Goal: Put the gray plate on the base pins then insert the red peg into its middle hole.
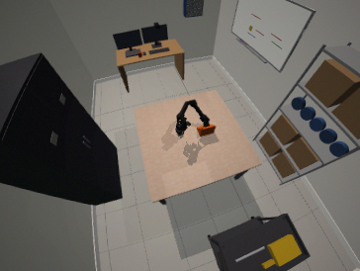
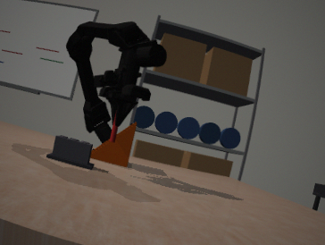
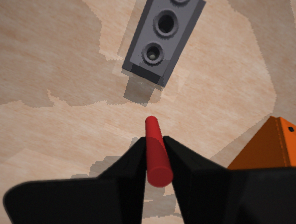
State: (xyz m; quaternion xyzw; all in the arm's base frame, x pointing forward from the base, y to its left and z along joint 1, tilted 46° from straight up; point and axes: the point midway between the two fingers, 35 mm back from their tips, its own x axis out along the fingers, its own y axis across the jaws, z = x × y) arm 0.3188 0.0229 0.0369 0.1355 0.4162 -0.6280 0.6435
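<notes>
The gray plate lies 20 mm ahead of my gripper tip, 100 mm to the right of it and 70 mm below it. Round my gripper tip: red peg right at my gripper tip.
</notes>
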